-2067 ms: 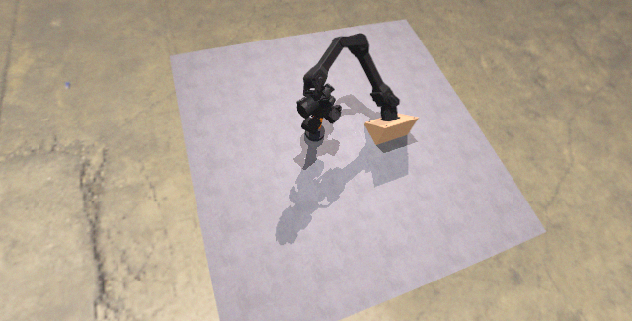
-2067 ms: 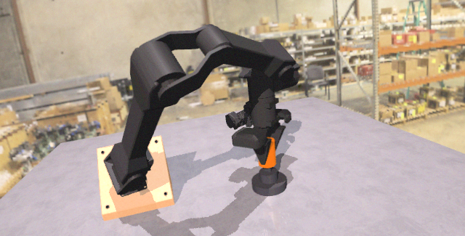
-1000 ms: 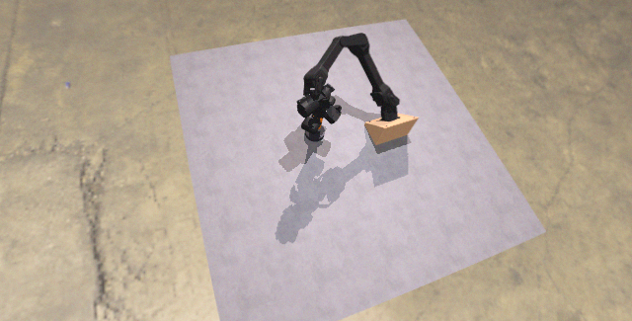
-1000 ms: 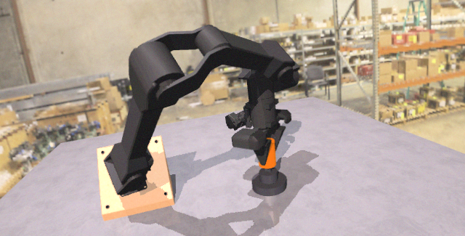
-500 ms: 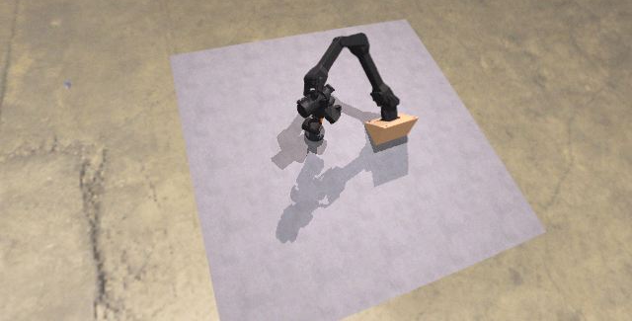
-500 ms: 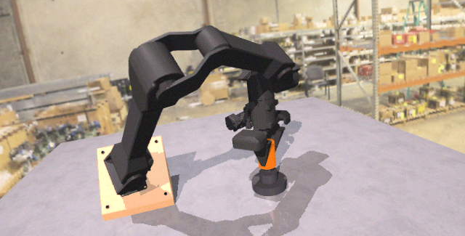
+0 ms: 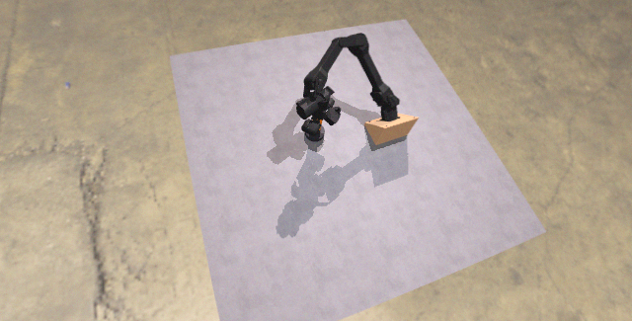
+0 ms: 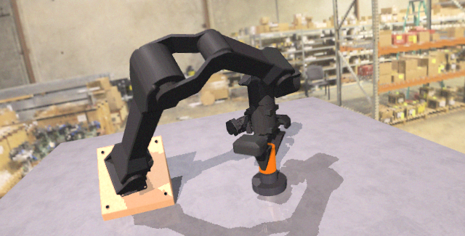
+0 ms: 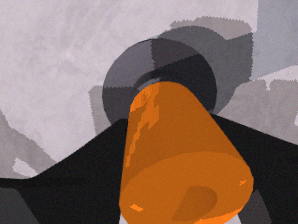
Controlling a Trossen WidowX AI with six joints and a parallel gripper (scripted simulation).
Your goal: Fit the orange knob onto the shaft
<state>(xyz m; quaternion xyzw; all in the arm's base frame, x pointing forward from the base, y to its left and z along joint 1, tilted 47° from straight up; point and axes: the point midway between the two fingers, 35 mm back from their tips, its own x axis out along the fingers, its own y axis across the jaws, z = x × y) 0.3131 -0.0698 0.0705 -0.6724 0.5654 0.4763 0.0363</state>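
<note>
The orange knob lies 20 mm above my gripper tip. Round my gripper tip: pedestal 30 mm below.
</note>
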